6 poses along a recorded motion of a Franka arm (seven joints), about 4.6 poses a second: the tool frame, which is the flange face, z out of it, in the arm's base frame.
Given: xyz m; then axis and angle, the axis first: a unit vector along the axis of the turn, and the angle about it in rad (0 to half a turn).
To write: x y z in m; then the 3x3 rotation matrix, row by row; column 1 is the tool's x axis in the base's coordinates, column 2 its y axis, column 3 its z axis. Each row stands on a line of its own. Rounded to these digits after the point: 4 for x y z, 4 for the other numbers.
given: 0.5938, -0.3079, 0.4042, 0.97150, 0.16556, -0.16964, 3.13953
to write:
0.5938, -0.3079, 0.4042
0.8876, 0.3220, -0.3293
0.3213, -0.9452, -0.0582
-0.3300, -0.0542, -0.9424

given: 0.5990, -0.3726, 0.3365, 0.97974, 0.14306, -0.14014, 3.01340
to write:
0.5990, -0.3726, 0.3365
0.9201, 0.2971, -0.2552
0.2613, -0.9510, -0.1652
-0.2918, 0.0853, -0.9527

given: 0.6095, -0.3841, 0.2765, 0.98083, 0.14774, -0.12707, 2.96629
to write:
0.6095, -0.3841, 0.2765
0.9246, 0.3098, -0.2216
0.2654, -0.9414, -0.2083
-0.2731, 0.1338, -0.9526

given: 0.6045, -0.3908, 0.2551, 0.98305, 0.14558, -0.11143, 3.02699
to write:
0.6045, -0.3908, 0.2551
0.9330, 0.2980, -0.2017
0.2725, -0.9512, -0.1448
-0.2350, 0.0801, -0.9687

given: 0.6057, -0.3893, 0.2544, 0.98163, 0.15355, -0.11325, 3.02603
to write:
0.6057, -0.3893, 0.2544
0.9274, 0.3135, -0.2039
0.2874, -0.9463, -0.1479
-0.2393, 0.0785, -0.9678

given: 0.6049, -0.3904, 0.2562, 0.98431, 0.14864, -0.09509, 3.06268
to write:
0.6049, -0.3904, 0.2562
0.9378, 0.2997, -0.1752
0.2847, -0.9528, -0.1058
-0.1986, 0.0494, -0.9788

